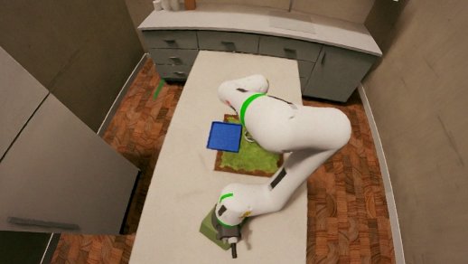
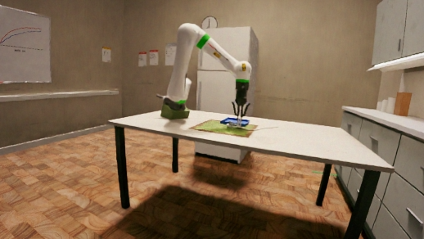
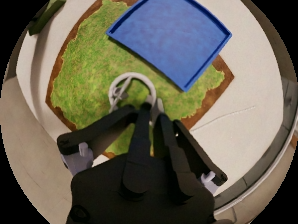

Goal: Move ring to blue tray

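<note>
My gripper is now 2 cm past the blue tray, 16 cm to the right of it and 4 cm above it. From my hand the other things lie so: green mat 9 cm behind, 6 cm below; grey stake 6 cm behind, 1 cm to the right, 3 cm below.
</note>
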